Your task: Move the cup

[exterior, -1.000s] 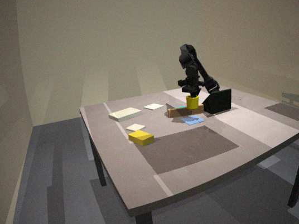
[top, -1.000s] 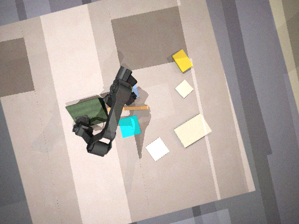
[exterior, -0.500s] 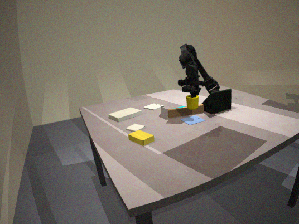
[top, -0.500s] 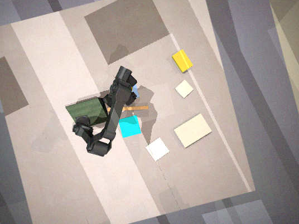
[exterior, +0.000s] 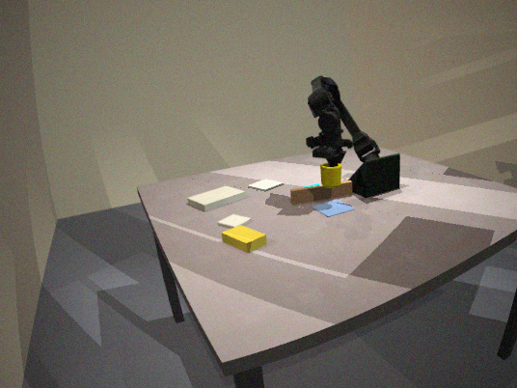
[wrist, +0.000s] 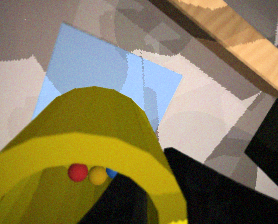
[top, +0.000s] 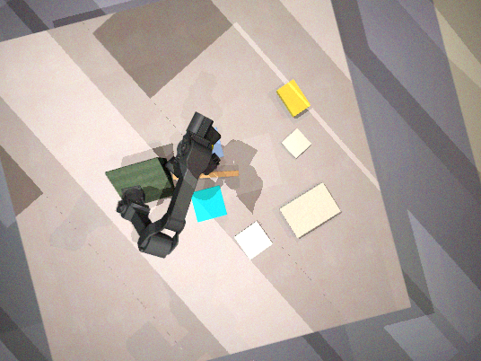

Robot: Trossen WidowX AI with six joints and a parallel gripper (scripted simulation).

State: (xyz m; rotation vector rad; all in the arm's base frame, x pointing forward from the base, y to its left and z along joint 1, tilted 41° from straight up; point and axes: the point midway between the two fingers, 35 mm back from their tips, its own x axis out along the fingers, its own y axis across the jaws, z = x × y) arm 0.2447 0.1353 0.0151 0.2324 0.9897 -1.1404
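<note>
Right now my gripper tip is 19 cm to the left of the cyan pad, 12 cm above it and 1 cm past it. From my gripper tip the other things lie so: orange marble (3 cm to the left, 2 cm below, 2 cm ahead); red marble (3 cm to the left, 3 cm ahead, 2 cm below); yellow cup (2 cm to the left, 2 cm ahead).
</note>
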